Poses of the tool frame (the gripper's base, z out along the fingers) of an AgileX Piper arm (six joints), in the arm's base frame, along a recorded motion.
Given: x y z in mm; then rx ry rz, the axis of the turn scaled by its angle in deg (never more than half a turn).
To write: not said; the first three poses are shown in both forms.
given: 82 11 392 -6.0 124.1 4.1
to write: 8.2 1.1 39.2 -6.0 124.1 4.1
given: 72 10 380 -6.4 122.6 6.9
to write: 7.2 1.0 38.0 -6.4 122.6 6.9
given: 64 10 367 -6.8 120.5 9.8
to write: 6.4 1.0 36.7 -6.8 120.5 9.8
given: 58 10 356 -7.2 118.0 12.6
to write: 5.8 1.0 35.6 -7.2 118.0 12.6
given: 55 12 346 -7.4 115.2 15.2
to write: 5.5 1.2 34.6 -7.4 115.2 15.2
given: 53 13 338 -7.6 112.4 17.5
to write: 5.3 1.3 33.8 -7.6 112.4 17.5
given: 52 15 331 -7.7 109.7 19.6
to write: 5.2 1.5 33.1 -7.7 109.7 19.6
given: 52 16 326 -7.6 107.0 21.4
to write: 5.2 1.6 32.6 -7.6 107.0 21.4
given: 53 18 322 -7.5 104.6 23.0
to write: 5.3 1.8 32.2 -7.5 104.6 23.0
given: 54 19 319 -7.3 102.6 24.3
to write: 5.4 1.9 31.9 -7.3 102.6 24.3
